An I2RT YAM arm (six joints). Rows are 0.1 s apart.
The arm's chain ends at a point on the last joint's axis. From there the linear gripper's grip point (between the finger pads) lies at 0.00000 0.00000 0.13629 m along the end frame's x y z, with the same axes.
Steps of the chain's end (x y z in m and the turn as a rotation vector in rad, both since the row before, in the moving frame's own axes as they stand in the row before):
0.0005, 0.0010, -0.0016, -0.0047, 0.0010, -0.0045
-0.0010, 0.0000, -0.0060, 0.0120, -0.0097, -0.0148
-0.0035, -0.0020, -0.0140, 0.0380, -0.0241, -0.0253
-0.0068, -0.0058, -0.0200, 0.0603, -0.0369, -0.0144
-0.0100, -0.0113, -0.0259, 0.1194, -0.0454, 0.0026
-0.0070, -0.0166, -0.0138, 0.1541, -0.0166, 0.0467
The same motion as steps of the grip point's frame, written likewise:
0.0006, 0.0016, -0.0016, -0.0047, 0.0010, -0.0045
-0.0023, -0.0016, -0.0060, 0.0120, -0.0097, -0.0148
-0.0068, -0.0071, -0.0141, 0.0380, -0.0241, -0.0253
-0.0119, -0.0140, -0.0203, 0.0603, -0.0369, -0.0144
-0.0161, -0.0275, -0.0270, 0.1194, -0.0454, 0.0026
-0.0088, -0.0376, -0.0154, 0.1541, -0.0166, 0.0467

